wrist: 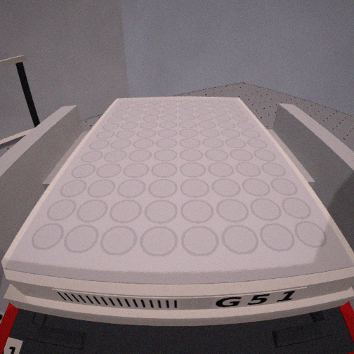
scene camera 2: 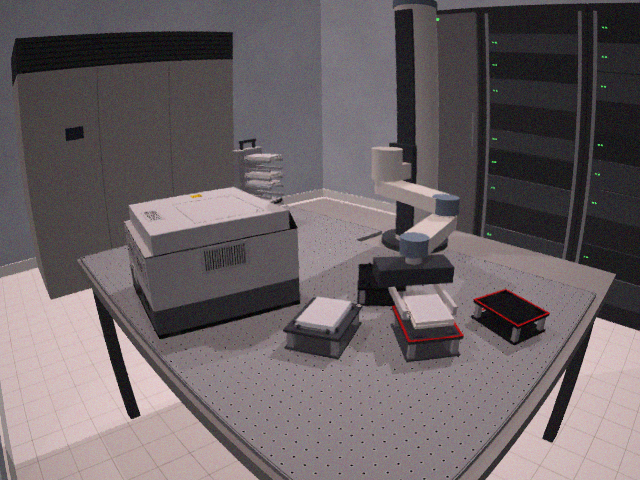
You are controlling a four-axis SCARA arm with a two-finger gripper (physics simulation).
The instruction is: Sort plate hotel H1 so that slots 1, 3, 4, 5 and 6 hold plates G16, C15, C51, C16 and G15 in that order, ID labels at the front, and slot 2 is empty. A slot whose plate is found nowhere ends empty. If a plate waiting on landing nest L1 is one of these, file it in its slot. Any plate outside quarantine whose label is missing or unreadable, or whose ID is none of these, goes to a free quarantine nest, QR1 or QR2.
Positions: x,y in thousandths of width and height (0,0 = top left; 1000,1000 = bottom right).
Note:
I see my gripper (scene camera 2: 673,653).
My gripper also shows in the wrist view (wrist: 501,335).

